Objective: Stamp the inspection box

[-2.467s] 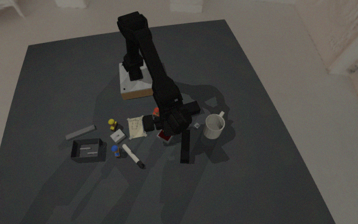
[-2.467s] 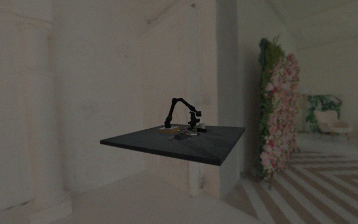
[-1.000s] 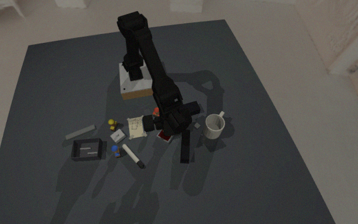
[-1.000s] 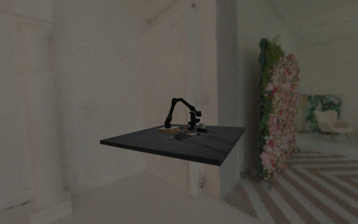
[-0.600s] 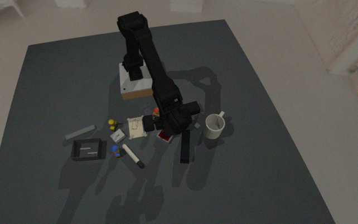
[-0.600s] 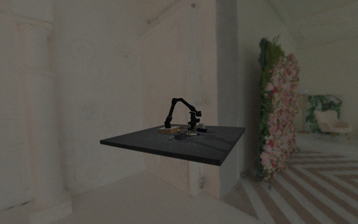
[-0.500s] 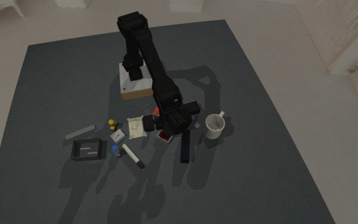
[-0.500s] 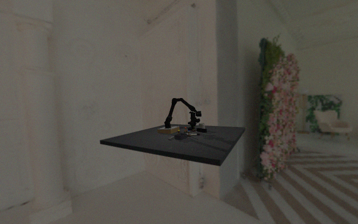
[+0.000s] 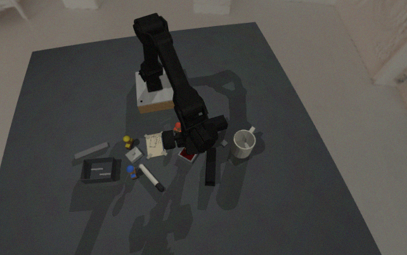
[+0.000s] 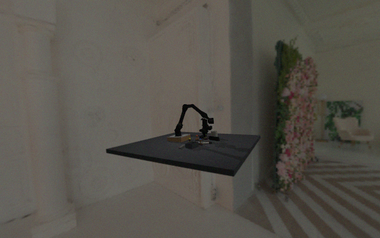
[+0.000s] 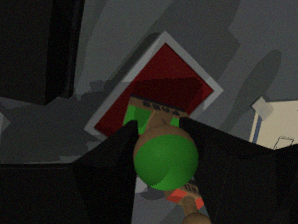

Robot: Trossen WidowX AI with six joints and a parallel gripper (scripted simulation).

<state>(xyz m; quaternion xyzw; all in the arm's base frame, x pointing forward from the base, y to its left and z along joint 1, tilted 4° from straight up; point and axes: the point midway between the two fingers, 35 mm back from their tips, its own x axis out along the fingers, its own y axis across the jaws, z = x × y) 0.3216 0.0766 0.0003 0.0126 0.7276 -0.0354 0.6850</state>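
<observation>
Now: the red ink pad 40 mm below my gripper tip. The rest, counted from my gripper tip: red stamp (90 mm behind, 20 mm to the right, 20 mm below); green-knobbed stamp (right at my gripper tip); black bar (90 mm ahead, 50 mm to the left, 30 mm below).
</observation>
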